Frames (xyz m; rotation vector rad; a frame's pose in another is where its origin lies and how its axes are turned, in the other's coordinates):
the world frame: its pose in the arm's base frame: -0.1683 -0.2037 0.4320 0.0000 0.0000 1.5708
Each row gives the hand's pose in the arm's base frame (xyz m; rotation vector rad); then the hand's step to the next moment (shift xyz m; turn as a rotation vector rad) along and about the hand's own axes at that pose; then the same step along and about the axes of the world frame.
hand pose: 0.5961 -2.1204 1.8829 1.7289 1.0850 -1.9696
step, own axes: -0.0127 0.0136 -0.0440 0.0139 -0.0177 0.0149
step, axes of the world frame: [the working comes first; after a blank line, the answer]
step, axes of the arm's base frame: 0.0433 0.0187 0.0079 -0.0255 0.0048 -0.0073

0.0187 -0.0433 0.0079 0.0048 0.0255 -0.0073
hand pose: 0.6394 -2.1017 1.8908 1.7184 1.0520 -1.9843
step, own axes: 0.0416 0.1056 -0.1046 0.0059 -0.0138 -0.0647
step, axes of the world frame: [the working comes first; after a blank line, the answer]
step, axes of the arm's base frame: 0.1349 0.0103 -0.0744 0.0360 0.0558 -0.0018

0.0103 -0.1349 -0.0744 0.0558 -0.0360 -0.0018
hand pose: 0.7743 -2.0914 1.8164 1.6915 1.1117 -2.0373
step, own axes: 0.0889 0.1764 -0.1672 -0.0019 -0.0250 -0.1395
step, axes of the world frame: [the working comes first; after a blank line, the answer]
step, axes of the arm's base frame: 0.2072 0.0213 -0.1537 0.0847 0.1134 0.0079

0.0213 -0.2072 -0.1537 0.1134 -0.0847 0.0079
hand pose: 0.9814 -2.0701 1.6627 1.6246 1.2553 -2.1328
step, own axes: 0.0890 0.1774 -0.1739 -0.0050 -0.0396 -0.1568
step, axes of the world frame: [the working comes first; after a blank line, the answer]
step, axes of the arm's base frame: 0.1936 0.0409 -0.1745 0.0895 0.1337 0.0172

0.0409 -0.1936 -0.1745 0.1337 -0.0895 0.0172
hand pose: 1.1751 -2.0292 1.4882 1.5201 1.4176 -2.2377
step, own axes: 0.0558 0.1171 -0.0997 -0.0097 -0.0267 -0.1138
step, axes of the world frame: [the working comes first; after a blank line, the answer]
step, axes of the arm's base frame: 0.1020 0.0279 -0.1248 0.0691 0.0935 0.0158

0.0279 -0.1020 -0.1248 0.0935 -0.0691 0.0158
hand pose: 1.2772 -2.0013 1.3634 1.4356 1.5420 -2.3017
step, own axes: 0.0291 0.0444 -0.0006 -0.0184 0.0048 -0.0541
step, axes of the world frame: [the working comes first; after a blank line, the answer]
step, axes of the arm's base frame: 0.0045 -0.0095 -0.0520 0.0490 0.0294 0.0044

-0.0095 -0.0045 -0.0520 0.0294 -0.0490 0.0044
